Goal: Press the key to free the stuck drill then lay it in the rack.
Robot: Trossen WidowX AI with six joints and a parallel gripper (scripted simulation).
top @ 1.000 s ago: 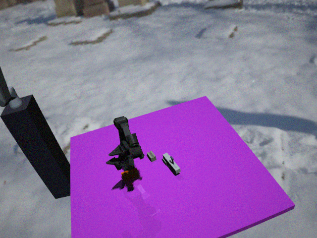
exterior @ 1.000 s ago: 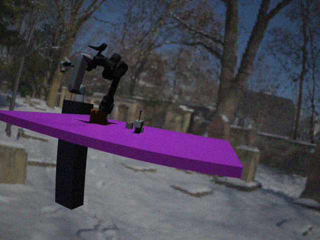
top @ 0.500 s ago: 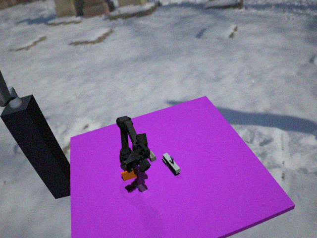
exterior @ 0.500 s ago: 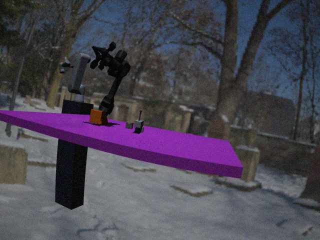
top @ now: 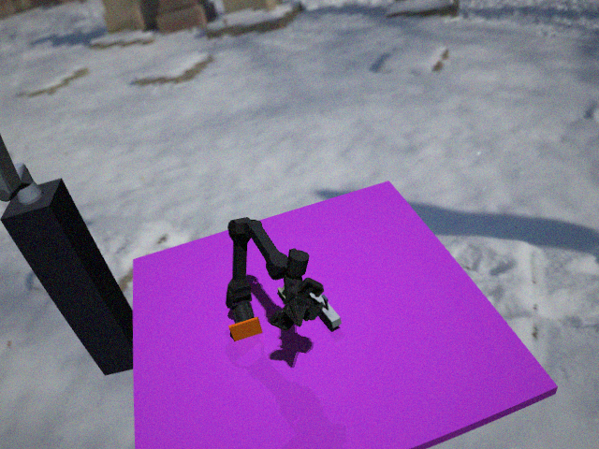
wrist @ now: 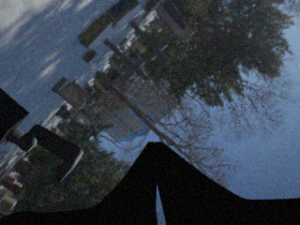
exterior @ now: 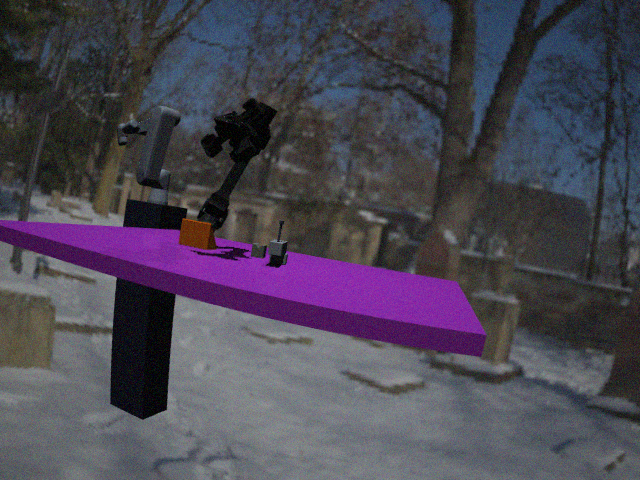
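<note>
My gripper tip is now 30 cm to the right of the dark key, 26 cm above it and 11 cm short of it. The rest, counted from my gripper tip: grey housing: 33 cm to the left, 31 cm below, 10 cm ahead; drill: 35 cm to the left, 30 cm below, 9 cm ahead.
</note>
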